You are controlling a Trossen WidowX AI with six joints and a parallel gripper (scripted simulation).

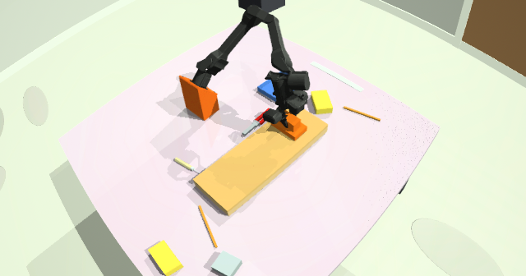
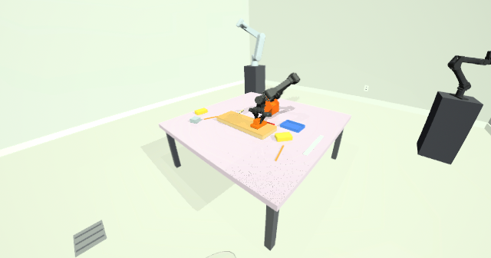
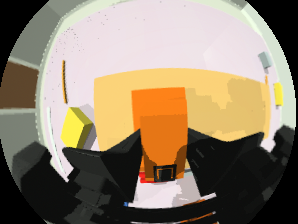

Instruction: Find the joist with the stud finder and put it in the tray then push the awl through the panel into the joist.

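Right now the blue tray is 22 cm behind my gripper tip, 18 cm to the left of it and 5 cm below it. From my gripper tip the other things lie so: white strip: 9 cm behind, 43 cm to the left, 6 cm below; awl: 16 cm behind, 37 cm to the right, 6 cm below; orange stud finder: 2 cm behind, 2 cm above.
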